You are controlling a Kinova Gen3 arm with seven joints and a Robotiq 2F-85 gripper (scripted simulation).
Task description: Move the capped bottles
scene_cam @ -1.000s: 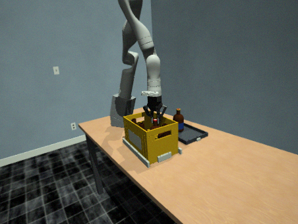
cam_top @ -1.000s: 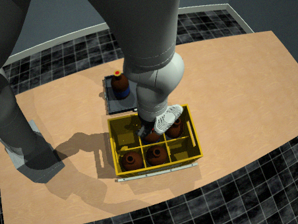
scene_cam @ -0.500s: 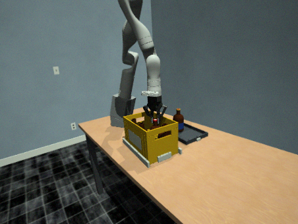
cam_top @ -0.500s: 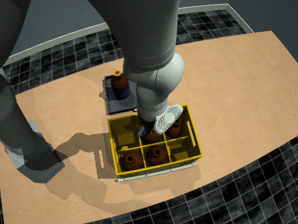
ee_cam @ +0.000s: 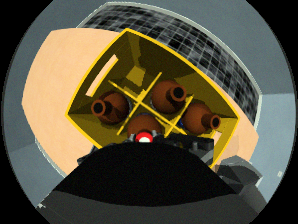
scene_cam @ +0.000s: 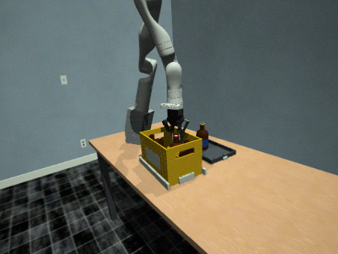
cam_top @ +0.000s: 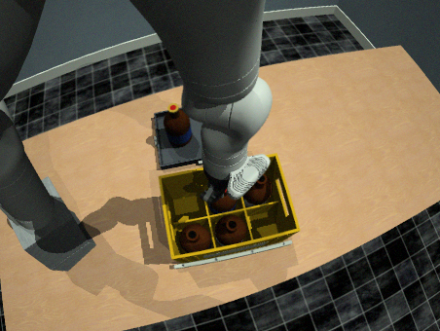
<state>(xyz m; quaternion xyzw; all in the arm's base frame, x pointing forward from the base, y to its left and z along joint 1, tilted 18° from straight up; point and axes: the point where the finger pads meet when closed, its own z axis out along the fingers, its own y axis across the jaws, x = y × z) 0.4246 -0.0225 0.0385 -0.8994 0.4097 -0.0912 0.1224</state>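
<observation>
Now: hand 8 cm above the yellow crate and 5 cm to the left of it. Round my hand: dark tray 24 cm to the left, 15 cm below, 2 cm behind.
</observation>
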